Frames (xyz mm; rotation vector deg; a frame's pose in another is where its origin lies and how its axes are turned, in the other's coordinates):
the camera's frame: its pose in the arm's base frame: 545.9 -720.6 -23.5 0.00 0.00 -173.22
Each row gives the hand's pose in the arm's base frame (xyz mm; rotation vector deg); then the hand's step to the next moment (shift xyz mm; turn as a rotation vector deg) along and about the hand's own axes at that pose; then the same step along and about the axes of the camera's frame.
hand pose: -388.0 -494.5 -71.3 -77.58 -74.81 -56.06
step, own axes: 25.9 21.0 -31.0 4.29 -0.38 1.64
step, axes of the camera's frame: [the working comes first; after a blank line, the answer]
step, axes of the arm's base frame: 25.8 -23.8 29.0 -0.08 2.46 3.90

-22.8 26.7 29.0 -0.21 -2.45 3.90
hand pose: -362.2 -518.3 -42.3 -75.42 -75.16 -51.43
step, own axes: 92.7 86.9 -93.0 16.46 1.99 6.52
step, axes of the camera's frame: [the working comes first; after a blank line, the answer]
step, axes of the arm's base frame: 111.0 -59.7 94.5 3.04 10.09 14.37

-103.1 72.4 94.5 -4.21 -9.66 14.37
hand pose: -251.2 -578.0 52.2 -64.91 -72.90 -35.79
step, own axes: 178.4 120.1 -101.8 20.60 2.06 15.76
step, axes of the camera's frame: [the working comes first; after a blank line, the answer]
step, axes of the arm's base frame: 190.8 -10.5 141.8 0.28 19.34 17.40

-188.2 33.0 141.8 -2.57 -19.18 17.40
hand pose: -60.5 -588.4 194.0 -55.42 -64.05 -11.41
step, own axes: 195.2 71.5 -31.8 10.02 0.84 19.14
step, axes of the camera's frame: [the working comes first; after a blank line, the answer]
step, axes of the arm's base frame: 153.8 80.5 118.7 -7.61 17.79 9.65

-162.2 -61.8 118.7 5.46 -18.56 9.65
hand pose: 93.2 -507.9 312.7 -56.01 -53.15 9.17
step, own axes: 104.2 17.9 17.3 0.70 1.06 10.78
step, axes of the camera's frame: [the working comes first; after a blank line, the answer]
step, axes of the arm's base frame: 56.9 73.9 52.8 -7.20 7.87 2.01

-65.2 -66.7 52.8 6.22 -8.67 2.01
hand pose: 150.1 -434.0 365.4 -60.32 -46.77 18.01
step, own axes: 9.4 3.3 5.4 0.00 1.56 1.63
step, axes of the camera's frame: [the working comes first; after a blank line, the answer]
step, axes of the arm's base frame: 2.9 10.6 2.6 -0.96 1.81 -0.95

-4.1 -10.2 2.6 0.74 -1.91 -0.95
